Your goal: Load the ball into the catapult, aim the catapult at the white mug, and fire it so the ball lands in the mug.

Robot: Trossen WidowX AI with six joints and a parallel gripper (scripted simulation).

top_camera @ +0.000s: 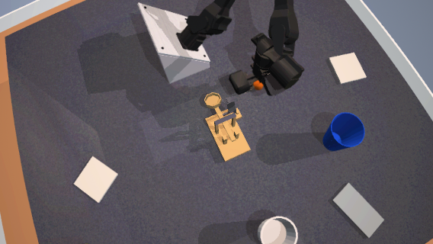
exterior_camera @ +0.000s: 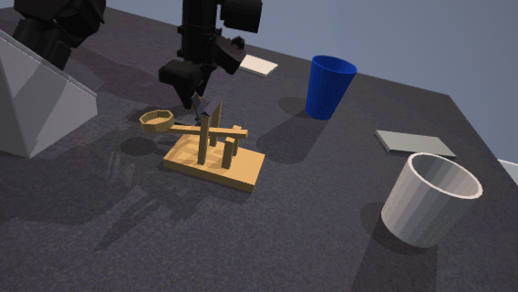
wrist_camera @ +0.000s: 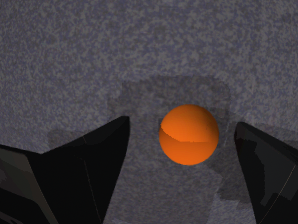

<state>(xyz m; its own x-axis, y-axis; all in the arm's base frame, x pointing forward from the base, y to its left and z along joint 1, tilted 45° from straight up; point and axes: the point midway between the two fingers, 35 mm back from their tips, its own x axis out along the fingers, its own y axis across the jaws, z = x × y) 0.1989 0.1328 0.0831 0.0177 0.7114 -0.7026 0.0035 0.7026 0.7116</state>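
Right now my gripper tip is 140 mm to the left of the catapult, 60 mm short of it and 40 mm below it. Also, from my gripper tip: white mug 410 mm ahead, 170 mm to the right, 20 mm above; then orange ball right at my gripper tip.
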